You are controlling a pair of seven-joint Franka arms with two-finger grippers.
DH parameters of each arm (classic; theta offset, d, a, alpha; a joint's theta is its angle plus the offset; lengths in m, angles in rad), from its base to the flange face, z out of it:
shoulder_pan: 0 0.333 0 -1.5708
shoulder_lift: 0 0 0 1.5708
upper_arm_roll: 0 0.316 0.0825 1.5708
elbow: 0 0 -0.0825 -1.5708
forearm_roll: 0 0.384 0 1.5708
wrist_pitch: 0 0 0.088 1.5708
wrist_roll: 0 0.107 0 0
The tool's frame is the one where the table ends.
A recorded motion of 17 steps. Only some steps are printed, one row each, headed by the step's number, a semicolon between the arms.
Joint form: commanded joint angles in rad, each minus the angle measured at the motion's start. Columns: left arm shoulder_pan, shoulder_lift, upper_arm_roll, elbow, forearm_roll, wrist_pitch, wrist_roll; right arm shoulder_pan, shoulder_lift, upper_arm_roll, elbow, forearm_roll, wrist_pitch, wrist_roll.
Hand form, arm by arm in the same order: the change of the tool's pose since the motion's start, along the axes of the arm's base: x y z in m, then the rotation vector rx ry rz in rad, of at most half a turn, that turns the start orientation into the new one. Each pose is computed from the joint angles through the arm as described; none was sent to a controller.
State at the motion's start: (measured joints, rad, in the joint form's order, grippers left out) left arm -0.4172 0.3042 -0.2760 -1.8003 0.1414 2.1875 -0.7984; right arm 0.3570 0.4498 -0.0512 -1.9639 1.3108 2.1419 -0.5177
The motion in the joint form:
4: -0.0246 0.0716 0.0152 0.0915 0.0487 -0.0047 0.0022; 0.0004 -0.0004 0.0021 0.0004 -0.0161 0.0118 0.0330
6: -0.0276 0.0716 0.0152 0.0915 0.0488 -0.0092 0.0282; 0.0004 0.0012 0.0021 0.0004 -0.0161 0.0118 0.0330
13: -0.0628 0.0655 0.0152 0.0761 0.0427 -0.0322 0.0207; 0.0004 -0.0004 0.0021 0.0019 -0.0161 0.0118 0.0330
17: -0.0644 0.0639 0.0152 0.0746 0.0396 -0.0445 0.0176; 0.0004 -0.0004 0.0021 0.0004 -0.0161 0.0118 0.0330
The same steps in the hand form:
4: 0.0180 -0.0150 -0.0035 0.0120 -0.0328 -0.0279; 0.0003 -0.0001 -0.0001 -0.0181 0.0178 -0.0121
6: 0.0165 -0.0163 -0.0039 0.0180 -0.0304 -0.0565; 0.0002 -0.0002 -0.0010 -0.0187 0.0193 -0.0121
13: -0.0032 -0.0310 -0.0095 0.0358 -0.0041 -0.0817; 0.0008 0.0000 0.0005 -0.0176 0.0164 -0.0121
17: -0.0051 -0.0307 -0.0103 0.0423 0.0063 -0.0782; 0.0003 -0.0001 -0.0001 -0.0181 0.0178 -0.0121

